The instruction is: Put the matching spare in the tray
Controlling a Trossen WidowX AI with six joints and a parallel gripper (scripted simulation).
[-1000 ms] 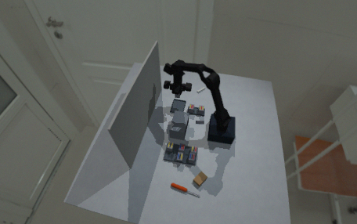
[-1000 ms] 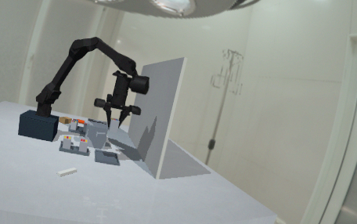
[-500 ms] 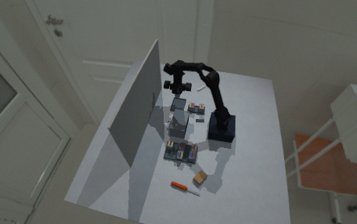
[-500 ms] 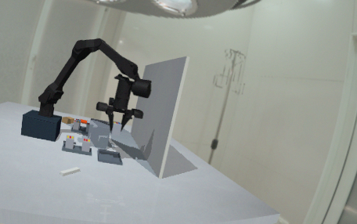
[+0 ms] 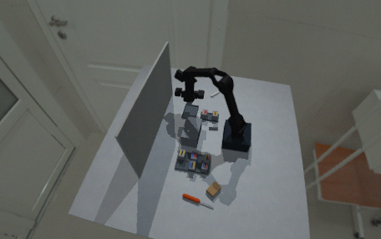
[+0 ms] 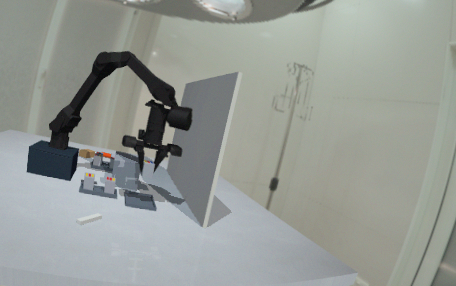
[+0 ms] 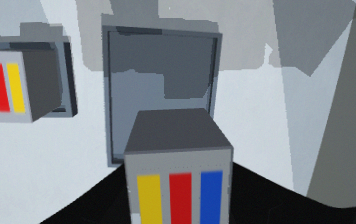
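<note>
The shallow grey tray lies 10 cm below my gripper tip, 1 cm to the left of it and 1 cm behind it. Round my gripper tip: cardboard box 53 cm to the left, 25 cm behind, 9 cm below; then upright grey panel 20 cm to the left, 18 cm ahead, 12 cm above.
</note>
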